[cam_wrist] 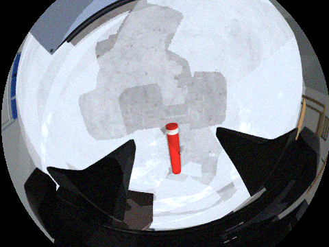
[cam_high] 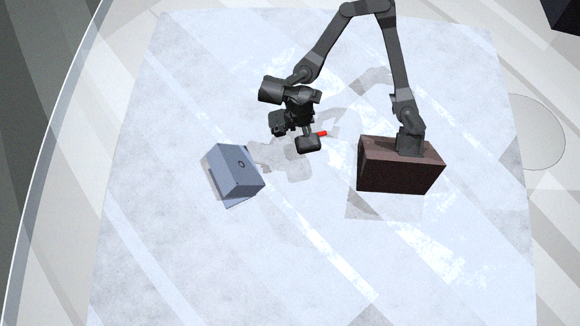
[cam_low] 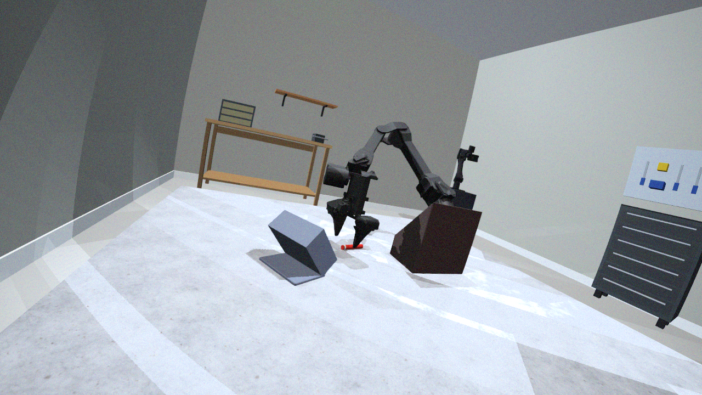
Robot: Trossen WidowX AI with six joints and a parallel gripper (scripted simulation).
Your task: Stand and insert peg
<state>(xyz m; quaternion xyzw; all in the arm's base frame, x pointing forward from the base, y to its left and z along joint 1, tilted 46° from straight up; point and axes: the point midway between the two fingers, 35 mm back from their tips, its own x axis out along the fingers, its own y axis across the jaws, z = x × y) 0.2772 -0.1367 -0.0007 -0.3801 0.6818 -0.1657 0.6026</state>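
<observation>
Now: gripper tip 2 cm past the red peg and 2 cm above it. From my gripper tip the other things lie so: sloped panel (16 cm ahead, 14 cm to the left, 4 cm above).
</observation>
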